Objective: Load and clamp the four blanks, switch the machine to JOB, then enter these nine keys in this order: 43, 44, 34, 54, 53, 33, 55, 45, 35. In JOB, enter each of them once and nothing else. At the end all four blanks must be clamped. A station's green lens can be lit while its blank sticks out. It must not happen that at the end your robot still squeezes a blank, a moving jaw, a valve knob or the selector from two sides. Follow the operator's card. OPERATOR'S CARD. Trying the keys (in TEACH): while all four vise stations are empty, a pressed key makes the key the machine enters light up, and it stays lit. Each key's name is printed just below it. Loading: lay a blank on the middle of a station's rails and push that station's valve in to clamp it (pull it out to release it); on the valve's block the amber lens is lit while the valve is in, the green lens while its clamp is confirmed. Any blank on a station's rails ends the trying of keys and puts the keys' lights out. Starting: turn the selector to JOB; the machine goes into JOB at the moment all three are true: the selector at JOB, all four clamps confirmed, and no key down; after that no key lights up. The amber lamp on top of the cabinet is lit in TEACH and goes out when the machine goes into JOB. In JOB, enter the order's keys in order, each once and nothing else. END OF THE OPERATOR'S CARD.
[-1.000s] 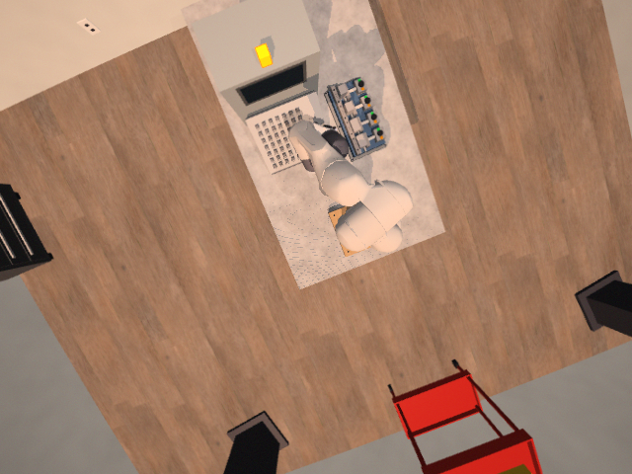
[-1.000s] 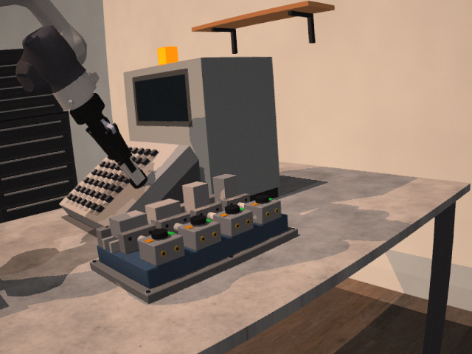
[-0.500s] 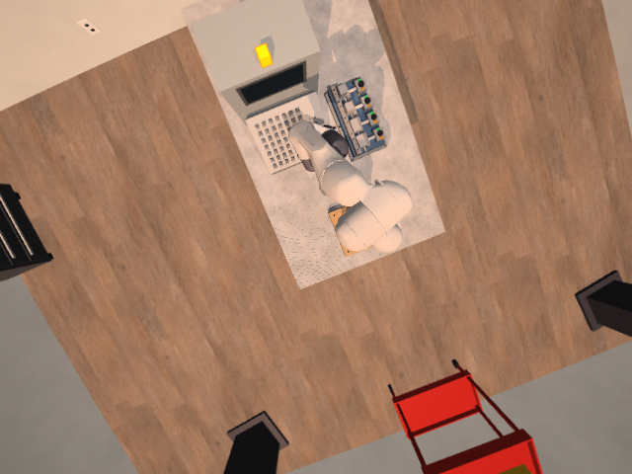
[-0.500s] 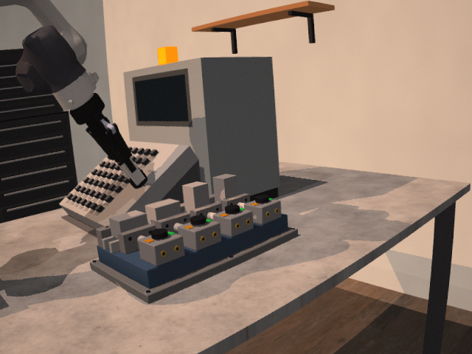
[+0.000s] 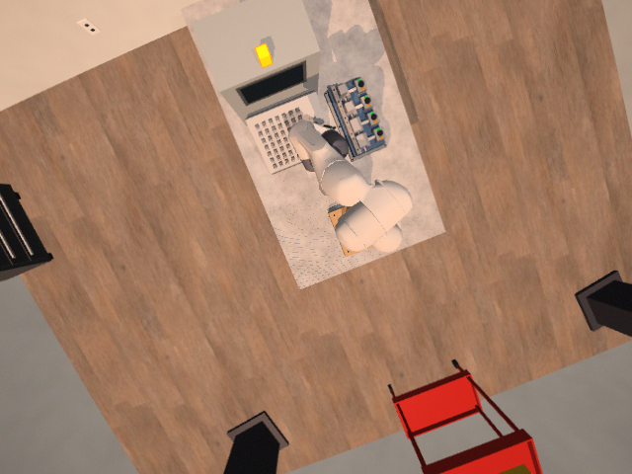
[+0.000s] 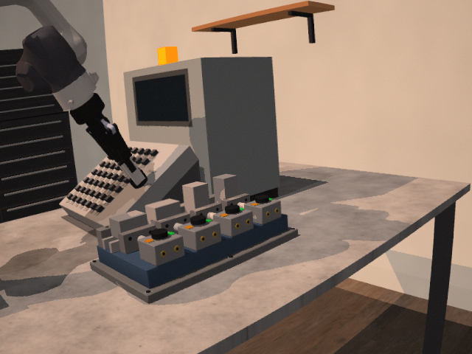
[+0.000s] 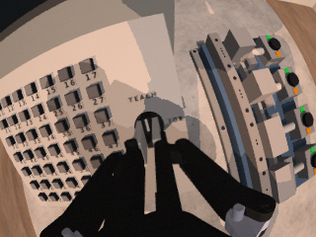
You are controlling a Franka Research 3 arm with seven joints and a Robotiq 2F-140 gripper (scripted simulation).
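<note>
My hand is 2 cm short of the black selector knob and 2 cm above it. Also, from my hand: keypad 6 cm ahead, 10 cm to the left, 7 cm below.
</note>
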